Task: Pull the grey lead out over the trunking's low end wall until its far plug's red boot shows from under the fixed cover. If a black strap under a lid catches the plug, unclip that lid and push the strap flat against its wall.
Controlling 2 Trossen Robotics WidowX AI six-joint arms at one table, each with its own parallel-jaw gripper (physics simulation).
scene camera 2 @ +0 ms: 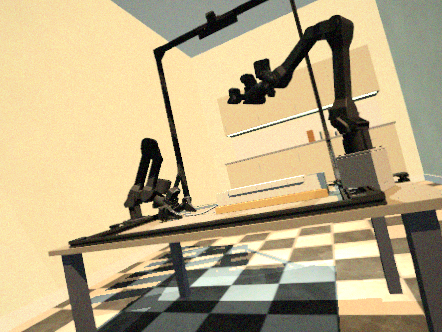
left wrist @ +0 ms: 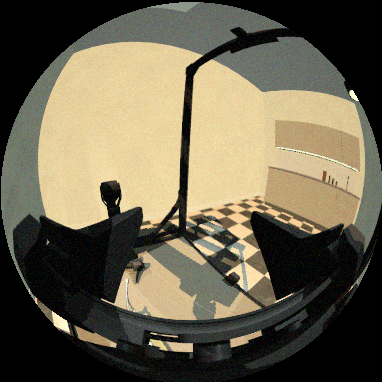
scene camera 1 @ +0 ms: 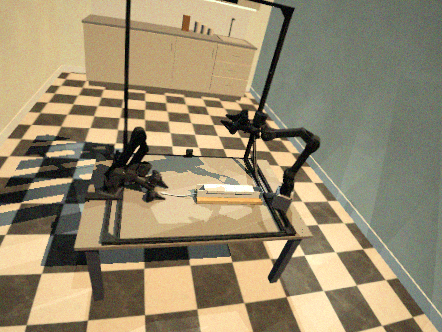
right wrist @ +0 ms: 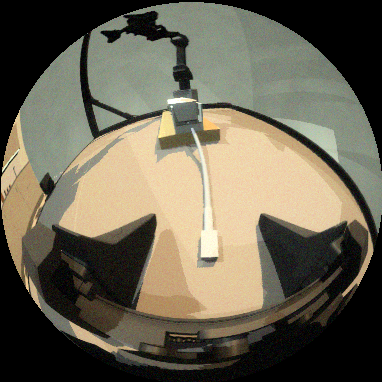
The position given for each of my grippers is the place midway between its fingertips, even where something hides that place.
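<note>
Trunking (scene camera 2: pixel 314 186), also at (right wrist: pixel 173 131). Grey lead (right wrist: pixel 207 202). My right gripper (scene camera 2: pixel 189 214), also at (right wrist: pixel 209 219). My left gripper (left wrist: pixel 198 215) open, holding nothing.
</note>
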